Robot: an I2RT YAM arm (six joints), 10 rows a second.
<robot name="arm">
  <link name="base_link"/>
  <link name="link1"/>
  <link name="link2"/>
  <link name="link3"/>
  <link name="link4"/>
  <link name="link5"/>
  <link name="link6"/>
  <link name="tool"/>
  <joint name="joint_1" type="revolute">
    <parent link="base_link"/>
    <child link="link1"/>
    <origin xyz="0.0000 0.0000 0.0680" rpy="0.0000 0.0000 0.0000"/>
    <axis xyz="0 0 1"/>
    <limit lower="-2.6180" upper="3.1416"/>
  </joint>
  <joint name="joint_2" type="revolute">
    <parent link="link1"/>
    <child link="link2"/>
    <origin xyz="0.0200 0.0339 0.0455" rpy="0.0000 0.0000 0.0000"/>
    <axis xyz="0 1 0"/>
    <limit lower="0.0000" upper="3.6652"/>
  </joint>
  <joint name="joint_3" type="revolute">
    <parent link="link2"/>
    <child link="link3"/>
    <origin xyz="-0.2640 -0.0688 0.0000" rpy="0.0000 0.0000 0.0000"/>
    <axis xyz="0 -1 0"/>
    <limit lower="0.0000" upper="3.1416"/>
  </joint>
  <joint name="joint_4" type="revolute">
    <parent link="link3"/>
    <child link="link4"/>
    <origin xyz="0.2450 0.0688 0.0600" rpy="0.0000 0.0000 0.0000"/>
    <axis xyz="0 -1 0"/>
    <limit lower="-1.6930" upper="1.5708"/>
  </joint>
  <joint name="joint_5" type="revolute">
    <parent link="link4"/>
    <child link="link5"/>
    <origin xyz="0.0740 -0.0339 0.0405" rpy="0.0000 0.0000 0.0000"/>
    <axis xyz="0 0 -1"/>
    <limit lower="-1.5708" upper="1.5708"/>
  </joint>
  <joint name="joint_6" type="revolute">
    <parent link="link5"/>
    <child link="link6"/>
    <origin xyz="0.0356 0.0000 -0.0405" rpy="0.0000 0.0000 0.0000"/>
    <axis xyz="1 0 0"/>
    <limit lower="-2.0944" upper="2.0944"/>
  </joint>
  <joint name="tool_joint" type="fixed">
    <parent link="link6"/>
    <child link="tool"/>
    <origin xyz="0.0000 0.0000 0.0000" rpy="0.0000 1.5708 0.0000"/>
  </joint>
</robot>
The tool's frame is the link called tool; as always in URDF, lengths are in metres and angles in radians.
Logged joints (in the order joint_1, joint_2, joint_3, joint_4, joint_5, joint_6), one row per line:
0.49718, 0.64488, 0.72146, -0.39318, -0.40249, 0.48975
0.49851, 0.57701, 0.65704, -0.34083, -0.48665, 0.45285
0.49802, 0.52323, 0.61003, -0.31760, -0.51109, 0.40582
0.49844, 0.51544, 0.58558, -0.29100, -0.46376, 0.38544
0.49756, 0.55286, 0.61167, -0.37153, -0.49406, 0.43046
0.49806, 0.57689, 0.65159, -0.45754, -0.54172, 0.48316
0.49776, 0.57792, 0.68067, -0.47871, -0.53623, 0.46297
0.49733, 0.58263, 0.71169, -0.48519, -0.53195, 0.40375
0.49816, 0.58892, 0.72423, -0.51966, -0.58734, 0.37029
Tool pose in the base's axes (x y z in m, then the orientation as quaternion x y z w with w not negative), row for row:
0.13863, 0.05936, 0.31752, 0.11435, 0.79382, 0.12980, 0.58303
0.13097, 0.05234, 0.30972, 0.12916, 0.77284, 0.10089, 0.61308
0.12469, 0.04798, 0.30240, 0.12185, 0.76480, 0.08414, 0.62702
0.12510, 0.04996, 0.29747, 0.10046, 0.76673, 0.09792, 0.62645
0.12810, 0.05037, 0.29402, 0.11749, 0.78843, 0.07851, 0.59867
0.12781, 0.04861, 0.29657, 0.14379, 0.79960, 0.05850, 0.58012
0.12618, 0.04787, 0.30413, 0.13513, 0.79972, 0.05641, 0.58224
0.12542, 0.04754, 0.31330, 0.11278, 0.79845, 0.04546, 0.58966
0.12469, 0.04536, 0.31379, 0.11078, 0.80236, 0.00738, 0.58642
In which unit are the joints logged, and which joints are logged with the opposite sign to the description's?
The joints are logged in radians. Opposite sign: joint_5.
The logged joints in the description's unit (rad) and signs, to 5 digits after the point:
0.49718, 0.64488, 0.72146, -0.39318, 0.40249, 0.48975
0.49851, 0.57701, 0.65704, -0.34083, 0.48665, 0.45285
0.49802, 0.52323, 0.61003, -0.31760, 0.51109, 0.40582
0.49844, 0.51544, 0.58558, -0.29100, 0.46376, 0.38544
0.49756, 0.55286, 0.61167, -0.37153, 0.49406, 0.43046
0.49806, 0.57689, 0.65159, -0.45754, 0.54172, 0.48316
0.49776, 0.57792, 0.68067, -0.47871, 0.53623, 0.46297
0.49733, 0.58263, 0.71169, -0.48519, 0.53195, 0.40375
0.49816, 0.58892, 0.72423, -0.51966, 0.58734, 0.37029

